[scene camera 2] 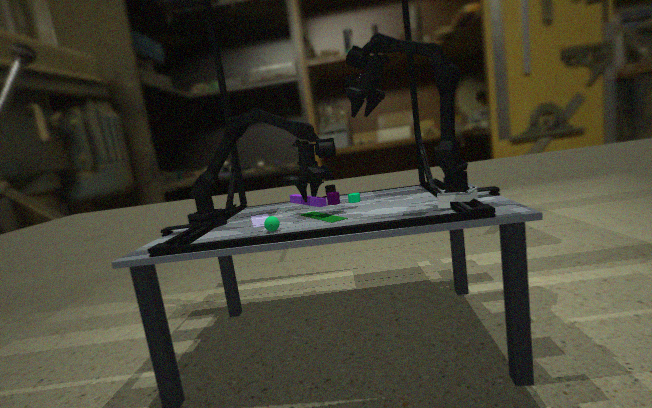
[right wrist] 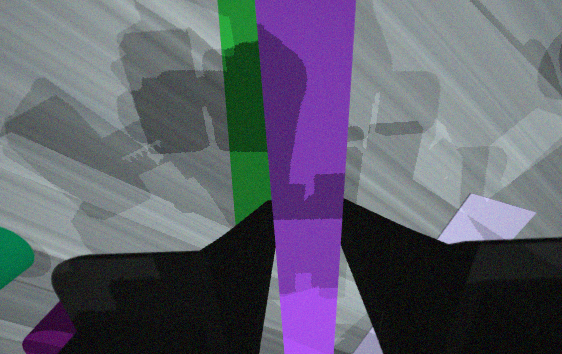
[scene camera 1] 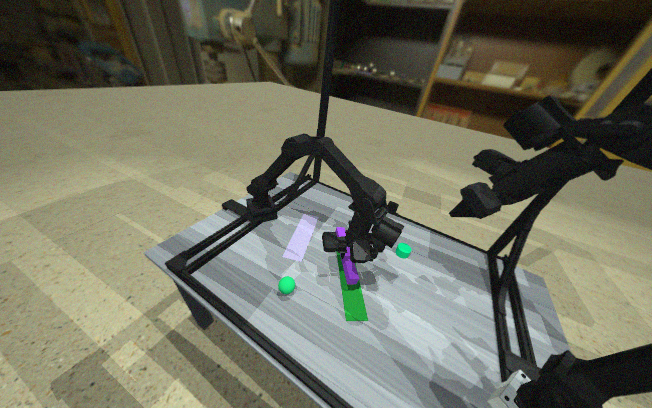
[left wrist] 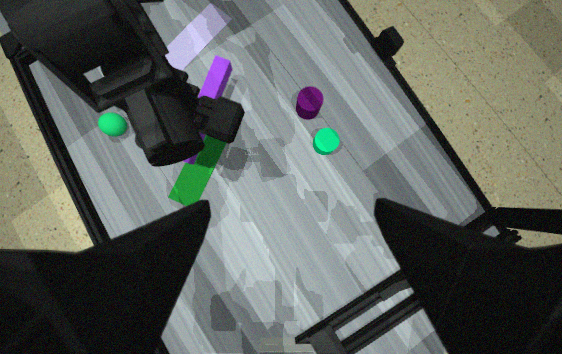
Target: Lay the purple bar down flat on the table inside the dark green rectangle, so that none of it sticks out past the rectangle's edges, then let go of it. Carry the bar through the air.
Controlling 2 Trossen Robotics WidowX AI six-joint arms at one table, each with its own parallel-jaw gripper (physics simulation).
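Frame: origin at the left arm's base, x right, y ahead, z up, level; millimetres.
Seen in the pictures: left gripper, fingertip midpoint: (scene camera 2: 359, 117) (scene camera 1: 462, 210) (left wrist: 292, 206); right gripper, fingertip midpoint: (scene camera 2: 309, 201) (right wrist: 304, 207) (scene camera 1: 346, 258) (left wrist: 201, 120); left arm's base, origin of the base link: (scene camera 2: 457, 190); right arm's base, origin of the base link: (scene camera 2: 205, 211) (scene camera 1: 261, 203).
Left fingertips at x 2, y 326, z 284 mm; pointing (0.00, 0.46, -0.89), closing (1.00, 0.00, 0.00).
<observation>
Pixels of each thing's top centre, then the offset from my left fingertips to it.
- purple bar, middle of its top: (right wrist: 311, 267) (left wrist: 200, 106) (scene camera 1: 346, 249) (scene camera 2: 306, 195) dz -254, dx -154, dy +175 mm
- green ball, middle of its top: (left wrist: 103, 120) (scene camera 1: 286, 280) (scene camera 2: 270, 216) dz -282, dx -364, dy +165 mm
- green cylinder, middle of its top: (left wrist: 327, 139) (scene camera 1: 404, 247) (scene camera 2: 353, 193) dz -298, dx +89, dy +122 mm
- dark purple cylinder, middle of its top: (right wrist: 61, 351) (left wrist: 310, 98) (scene camera 2: 332, 192) dz -284, dx +55, dy +203 mm
The purple bar (scene camera 1: 352, 272) (scene camera 2: 317, 201) (left wrist: 216, 80) (right wrist: 315, 125) is level in the air, low over the table. My right gripper (scene camera 1: 346, 248) (scene camera 2: 308, 199) (right wrist: 304, 207) is shut on it near its middle. The dark green rectangle (scene camera 1: 355, 305) (scene camera 2: 325, 217) (left wrist: 192, 182) (right wrist: 250, 185) is a narrow strip on the table, roughly parallel to the bar. It shows along the bar's left side in the right wrist view; the bar hides part of it. My left gripper (scene camera 1: 465, 186) (scene camera 2: 360, 112) (left wrist: 292, 206) is open and empty, high above the table.
A lavender strip (scene camera 1: 301, 237) (scene camera 2: 260, 221) (left wrist: 199, 36) (right wrist: 485, 220) lies nearby. A green ball (scene camera 1: 286, 285) (scene camera 2: 272, 224) (left wrist: 112, 124), a green cylinder (scene camera 1: 403, 250) (scene camera 2: 354, 198) (left wrist: 326, 141) (right wrist: 12, 257) and a dark purple cylinder (scene camera 2: 333, 198) (left wrist: 309, 101) (right wrist: 47, 337) are on the table.
</observation>
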